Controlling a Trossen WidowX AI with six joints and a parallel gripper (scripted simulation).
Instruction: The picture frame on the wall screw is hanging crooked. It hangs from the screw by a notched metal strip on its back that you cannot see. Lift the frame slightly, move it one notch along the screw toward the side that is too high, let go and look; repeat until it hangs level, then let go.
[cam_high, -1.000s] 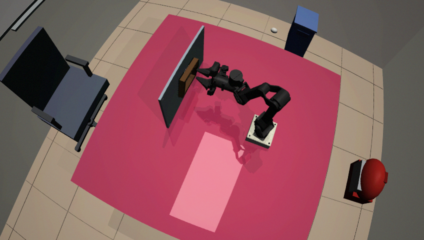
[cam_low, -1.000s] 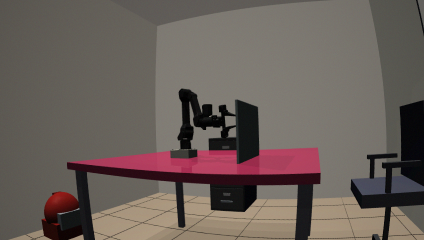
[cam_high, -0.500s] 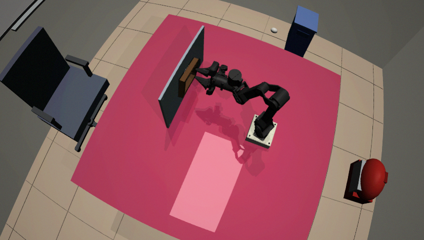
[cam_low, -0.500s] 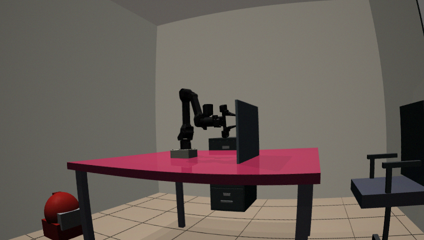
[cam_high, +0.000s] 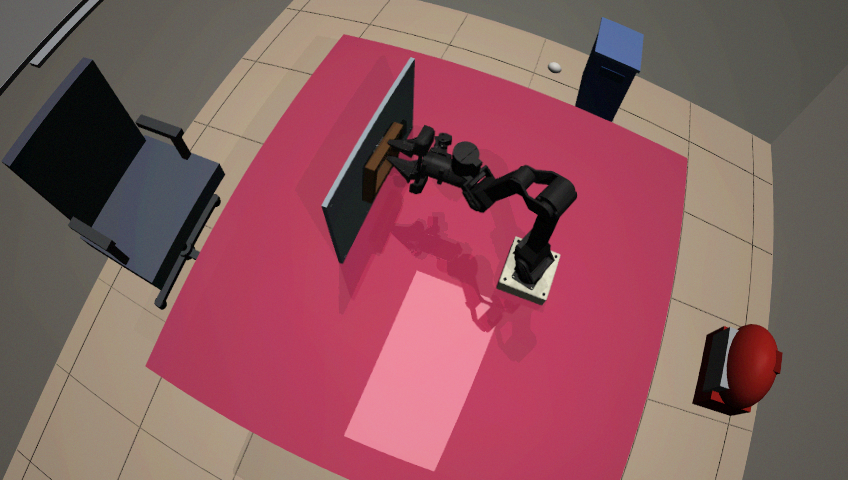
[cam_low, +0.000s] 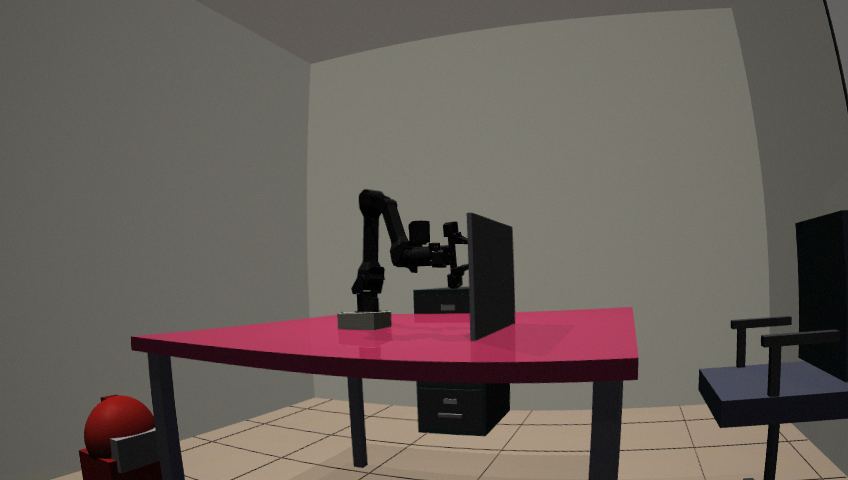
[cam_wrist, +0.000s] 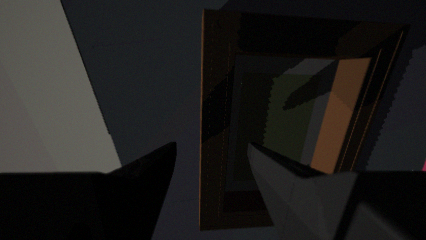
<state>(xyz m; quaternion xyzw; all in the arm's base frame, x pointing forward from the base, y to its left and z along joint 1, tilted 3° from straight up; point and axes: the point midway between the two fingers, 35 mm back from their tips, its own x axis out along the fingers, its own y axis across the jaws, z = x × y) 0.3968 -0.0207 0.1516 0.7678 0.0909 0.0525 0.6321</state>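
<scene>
Now: the brown wooden picture frame 20 mm ahead of my gripper tip, 10 mm to the left of it and 50 mm below it. Round my gripper tip: wall panel 30 mm ahead, 70 mm below.
</scene>
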